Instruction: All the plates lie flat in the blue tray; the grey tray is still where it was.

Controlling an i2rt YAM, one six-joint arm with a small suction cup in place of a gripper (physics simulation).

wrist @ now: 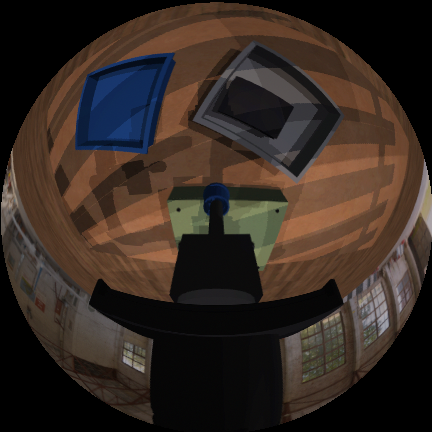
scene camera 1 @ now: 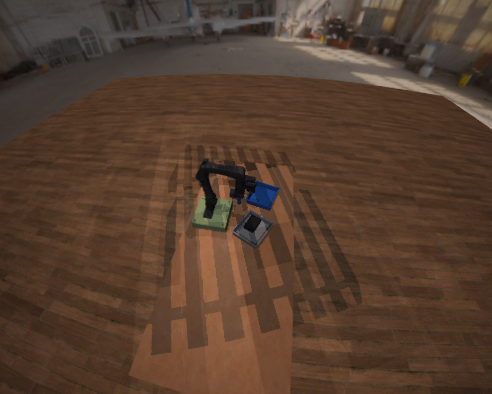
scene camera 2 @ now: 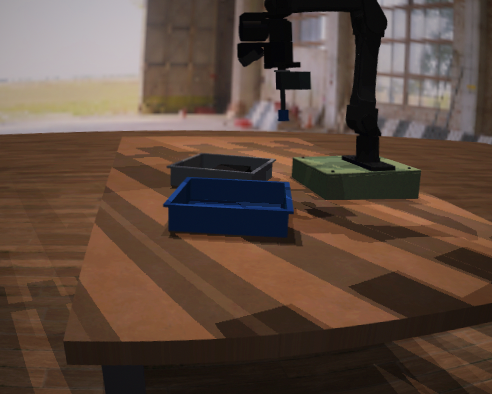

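Pixels of known places: hand, tool point: (wrist: 215, 194) (scene camera 1: 239, 202) (scene camera 2: 283, 120); arm's base, link origin: (scene camera 1: 210, 207) (scene camera 2: 367, 164).
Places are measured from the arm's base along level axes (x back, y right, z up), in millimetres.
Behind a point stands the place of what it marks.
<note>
A dark rectangular plate (scene camera 1: 252, 223) {z -28, x -352, y 84 mm} (scene camera 2: 235, 168) {z -28, x -339, y 80 mm} (wrist: 257, 107) {z -28, x -349, y 73 mm} lies inside the grey tray (scene camera 1: 260, 233) {z -65, x -421, y 142 mm} (scene camera 2: 182, 175) {z -40, x -478, y 54 mm} (wrist: 299, 117) {z -65, x -350, y 181 mm}, towards one side of its floor. Whether it is one plate or a stack I cannot tell. The blue tray (scene camera 1: 263, 196) {z -65, x -413, y -231 mm} (scene camera 2: 227, 220) {z -43, x -438, y -334 mm} (wrist: 120, 107) {z -65, x -389, y -220 mm} stands beside the grey one, apart from it; no plate shows in it, and shadows fall across its floor. My gripper, a small blue suction cup (scene camera 1: 239, 202) (scene camera 2: 283, 115) (wrist: 216, 194), points down with nothing on it. It hangs well above the table, between the green base and the trays.
The green base block (scene camera 1: 222, 216) {z -7, x -115, y 66 mm} (scene camera 2: 357, 186) {z -36, x -78, y -107 mm} (wrist: 187, 218) {z -4, x -111, y -64 mm} carries the arm and stands near both trays. The wooden table (scene camera 2: 240, 280) {z -68, x -458, y -536 mm} has striped shadows, and its near edge shows in the second scene view. Both trays have raised walls.
</note>
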